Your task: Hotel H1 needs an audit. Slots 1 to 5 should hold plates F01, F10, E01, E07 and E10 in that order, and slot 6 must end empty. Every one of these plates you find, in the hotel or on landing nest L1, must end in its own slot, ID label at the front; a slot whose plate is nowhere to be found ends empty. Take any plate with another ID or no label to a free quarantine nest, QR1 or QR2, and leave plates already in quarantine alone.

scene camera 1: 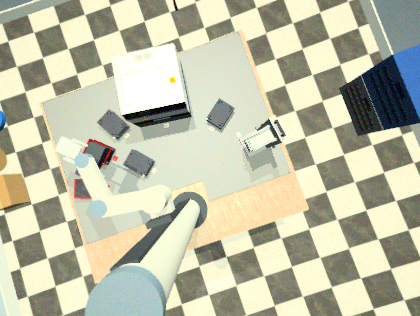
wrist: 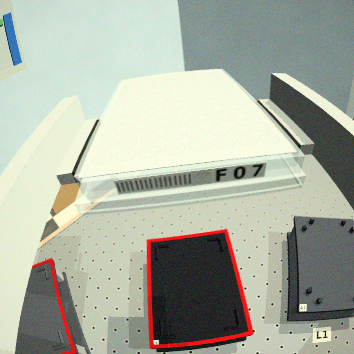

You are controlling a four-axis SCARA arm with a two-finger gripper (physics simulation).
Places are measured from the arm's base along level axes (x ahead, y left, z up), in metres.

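Where they show: gripper, fingertip midpoint: (scene camera 1: 69,148) (wrist: 176,96).
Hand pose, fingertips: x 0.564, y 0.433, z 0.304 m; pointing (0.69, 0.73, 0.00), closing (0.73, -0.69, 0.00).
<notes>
Things, the pixels of their top centre, and the offset from my fingertips.
- red-rimmed quarantine nest QR1 at its top centre: (wrist: 193,283) (scene camera 1: 96,151) 0.005 m ahead, 0.007 m left, 0.237 m down
- Landing nest L1 at its top centre: (wrist: 335,254) (scene camera 1: 110,123) 0.149 m ahead, 0.145 m right, 0.231 m down
- large white device at its top centre: (scene camera 1: 147,79) 0.239 m ahead, 0.506 m right, 0.045 m down
My gripper (scene camera 1: 71,148) (wrist: 176,96) is shut on a clear-sided, white-topped plate (wrist: 185,112), label F07 facing the wrist camera. It holds the plate level above the far left of the table, beyond the red-rimmed quarantine nest QR1 (scene camera 1: 98,152) (wrist: 200,290), whose black top shows bare. The second red-rimmed nest, QR2 (scene camera 1: 81,189) (wrist: 40,310), is bare where it shows; the arm partly covers it in the scene view. Landing nest L1 (scene camera 1: 113,124) (wrist: 327,270) is bare. A white and black stand (scene camera 1: 261,141), apparently hotel H1, is at the right; its slots and labels are unreadable.
A large white device (scene camera 1: 145,82) stands at the back, near L1. Dark grey nests (scene camera 1: 140,162) (scene camera 1: 220,114) stand mid-table and toward the right. The arm (scene camera 1: 125,201) reaches over the table's left front. The table edge (scene camera 1: 60,165) runs close by the held plate.
</notes>
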